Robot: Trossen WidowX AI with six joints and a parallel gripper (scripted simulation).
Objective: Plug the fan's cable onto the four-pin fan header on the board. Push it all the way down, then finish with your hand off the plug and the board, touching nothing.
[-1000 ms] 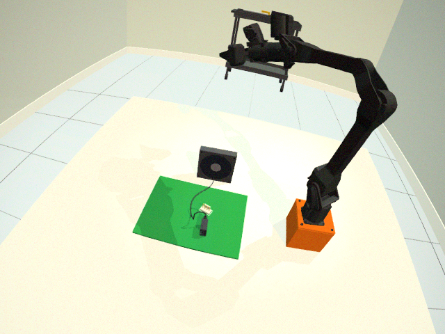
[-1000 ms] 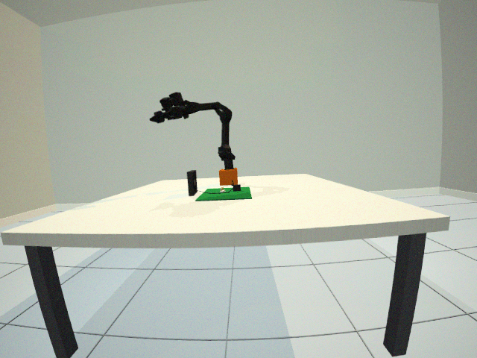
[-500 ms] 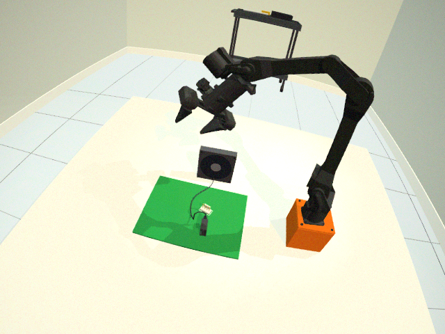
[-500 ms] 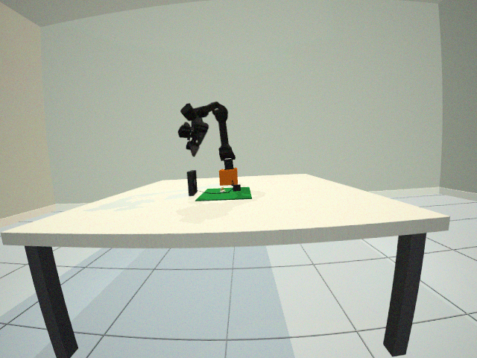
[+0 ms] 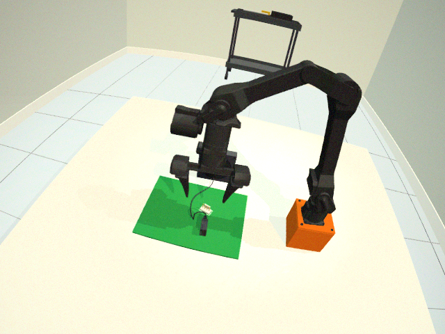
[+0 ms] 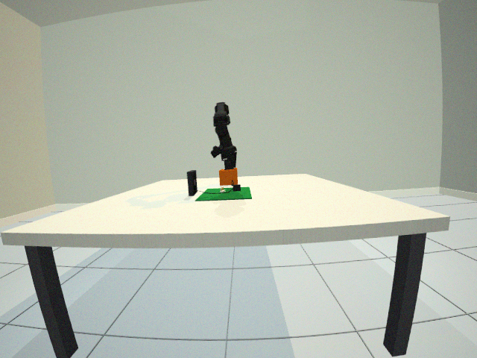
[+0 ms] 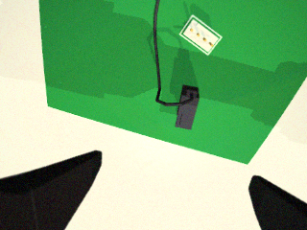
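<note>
Now: the dark plug 110 mm below my gripper tip, 10 mm to the left of it and 10 mm behind it. From my gripper tip the other things lie so: green board: 140 mm below, 50 mm to the right, 30 mm ahead; white four-pin fan header: 130 mm below, 60 mm to the right; fan: 210 mm to the right, 70 mm below, 10 mm behind.
</note>
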